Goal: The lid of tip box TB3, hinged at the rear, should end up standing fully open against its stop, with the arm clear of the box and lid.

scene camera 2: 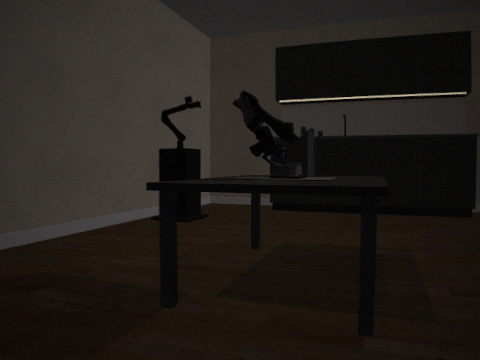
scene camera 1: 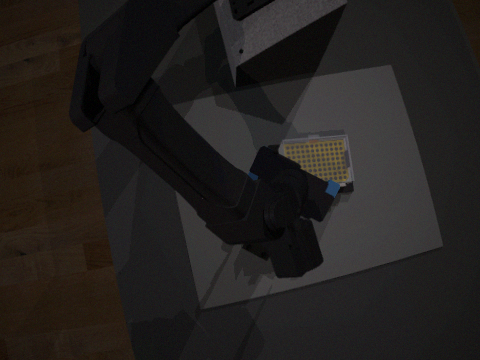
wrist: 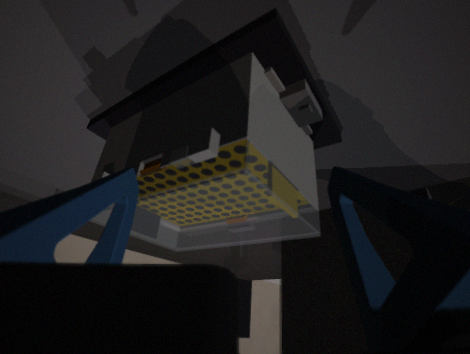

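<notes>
Tip box TB3 stands on the pale mat, with a yellow tip rack full of dark round holes. A clear lid appears to lie down over the rack; its pale rim shows in the wrist view, but its exact angle is hard to read in the dim light. My gripper is open, with blue fingers wide apart and nothing between them. It hangs low above the box's near left part in scene camera 1, hiding that corner. I cannot tell whether a finger touches the lid.
The pale mat lies on the dark table. A tall grey block with a speckled top stands behind the box. A second arm stands on a black pedestal in the background.
</notes>
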